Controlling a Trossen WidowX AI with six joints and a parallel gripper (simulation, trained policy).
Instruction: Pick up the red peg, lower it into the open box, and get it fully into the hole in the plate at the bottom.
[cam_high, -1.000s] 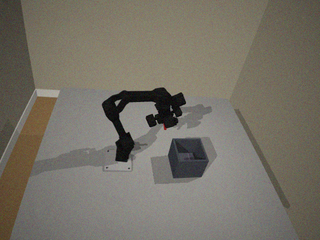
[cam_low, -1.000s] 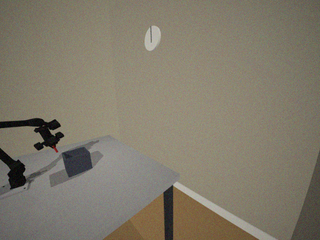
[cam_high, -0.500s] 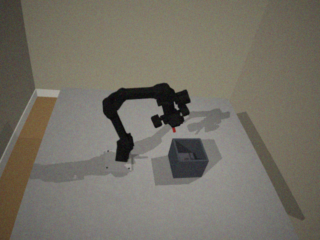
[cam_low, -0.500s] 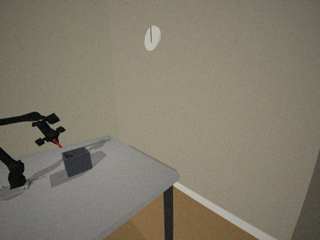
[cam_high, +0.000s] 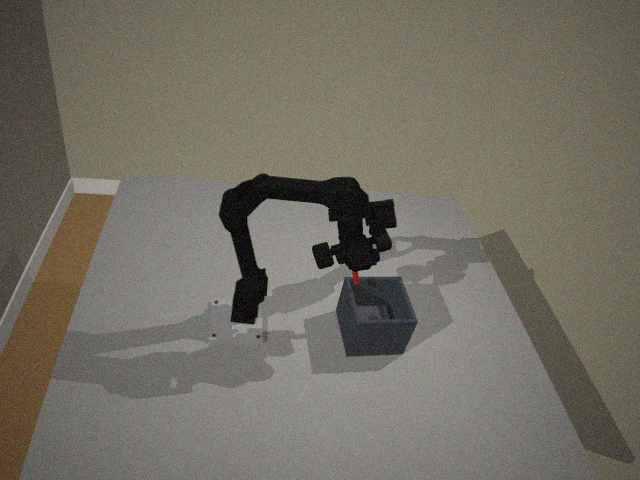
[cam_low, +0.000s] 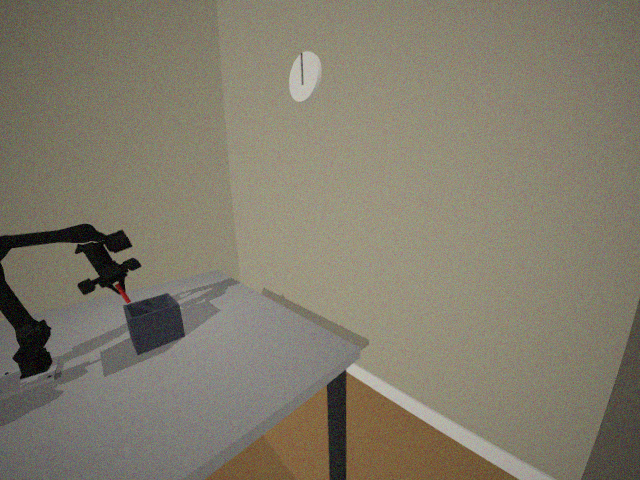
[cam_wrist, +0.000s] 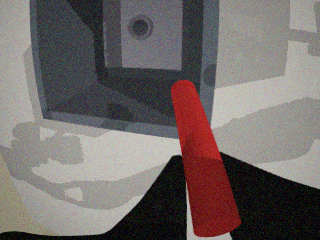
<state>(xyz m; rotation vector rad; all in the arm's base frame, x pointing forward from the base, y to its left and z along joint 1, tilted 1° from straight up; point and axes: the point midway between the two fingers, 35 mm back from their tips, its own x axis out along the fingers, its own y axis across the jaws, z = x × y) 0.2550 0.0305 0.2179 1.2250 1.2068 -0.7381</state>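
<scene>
My gripper tip is now 80 mm short of the plate, 50 mm to the left of it and 150 mm above it. The rest, counted from my gripper tip: red peg 10 mm to the right.
</scene>
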